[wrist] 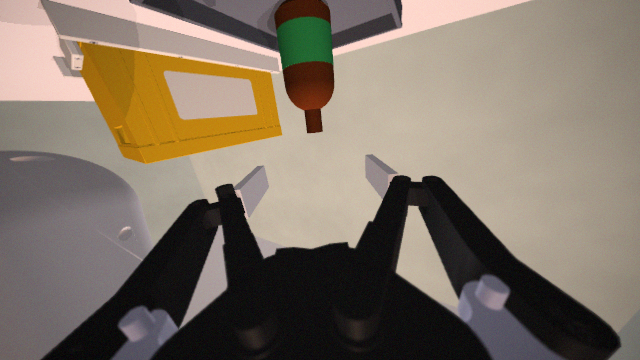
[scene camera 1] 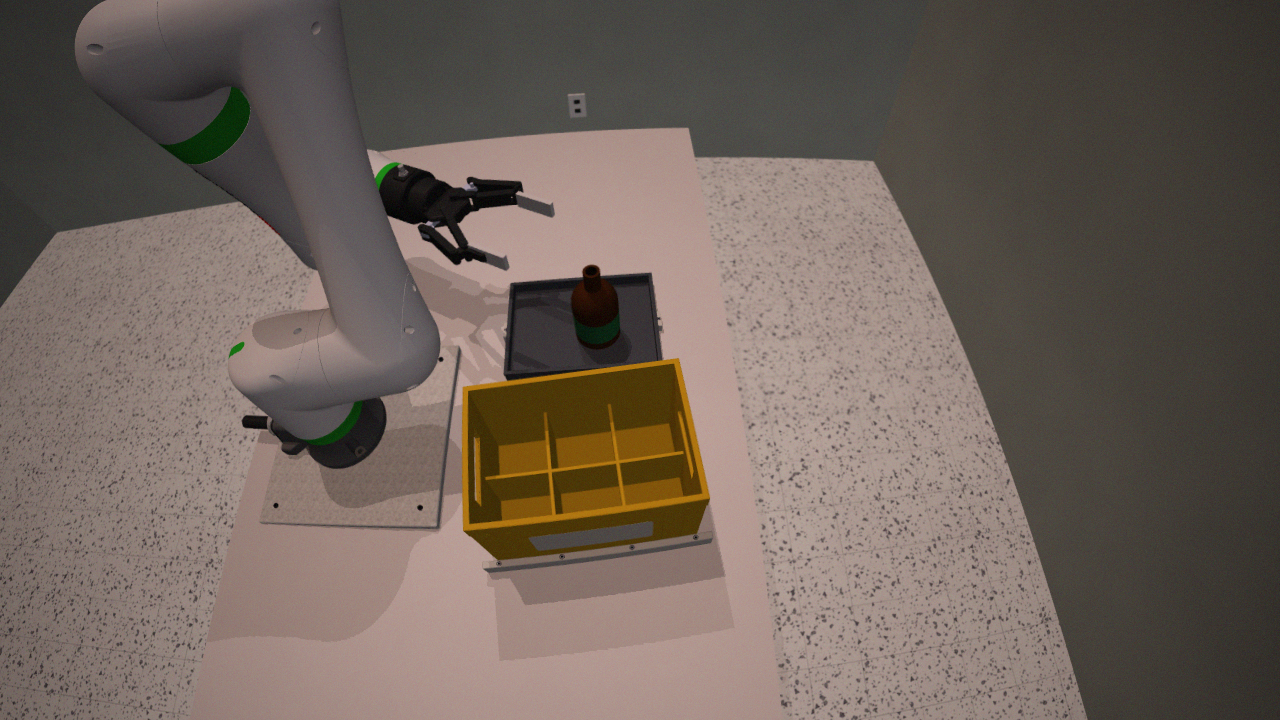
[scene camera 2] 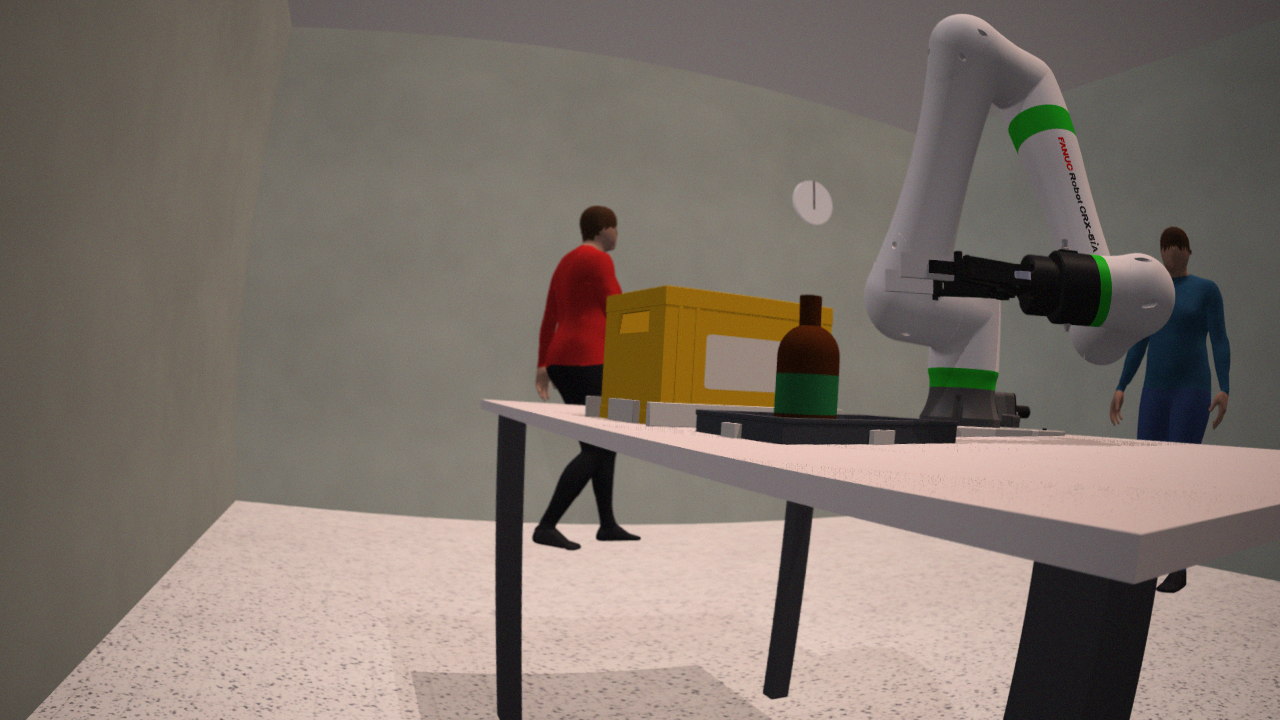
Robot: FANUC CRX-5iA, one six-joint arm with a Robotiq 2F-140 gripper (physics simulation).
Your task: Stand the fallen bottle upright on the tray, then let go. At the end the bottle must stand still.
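Where they show: gripper, between the fingertips: (wrist: pixel 315 171) (scene camera 1: pixel 530 235) (scene camera 2: pixel 892 272); arm's base, origin of its link: (scene camera 1: pixel 346 426) (scene camera 2: pixel 959 425).
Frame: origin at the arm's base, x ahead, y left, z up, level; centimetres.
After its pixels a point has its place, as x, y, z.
The brown bottle with a green band (scene camera 1: pixel 596 313) @(41.4, 15.8, 9.4) (scene camera 2: pixel 807 371) @(42.6, 22.4, 6.4) (wrist: pixel 307 50) @(37.6, 21.0, 5.0) stands upright on its base on the dark grey tray (scene camera 1: pixel 541 344) @(31.4, 16.8, -0.5) (scene camera 2: pixel 868 431) @(38.7, 30.1, 0.4) (wrist: pixel 367 34) @(49.5, 26.2, 1.2), right of the tray's middle in the first scene view. Its neck points up. My gripper (scene camera 1: pixel 529 238) @(31.7, 23.3, 18.5) (scene camera 2: pixel 908 280) @(31.7, 23.3, 18.5) (wrist: pixel 315 171) @(31.7, 23.3, 18.5) is open and empty. Its fingers are level, behind and to the left of the bottle in the first scene view, and higher than the tray. A gap shows between the fingertips and the bottle in all three views.
A yellow crate with several compartments (scene camera 1: pixel 586 528) @(42.3, -17.4, 11.8) (scene camera 2: pixel 635 358) @(54.3, -4.5, 7.5) (wrist: pixel 145 105) @(28.7, -1.0, 8.7) stands right beside the tray. The arm's base plate (scene camera 1: pixel 393 483) @(11.1, -9.1, 0.2) lies left of the crate in the first scene view. Two people (scene camera 2: pixel 586 313) (scene camera 2: pixel 1186 340) stand beyond the table (scene camera 2: pixel 1074 483) @(46.1, 67.8, -1.0).
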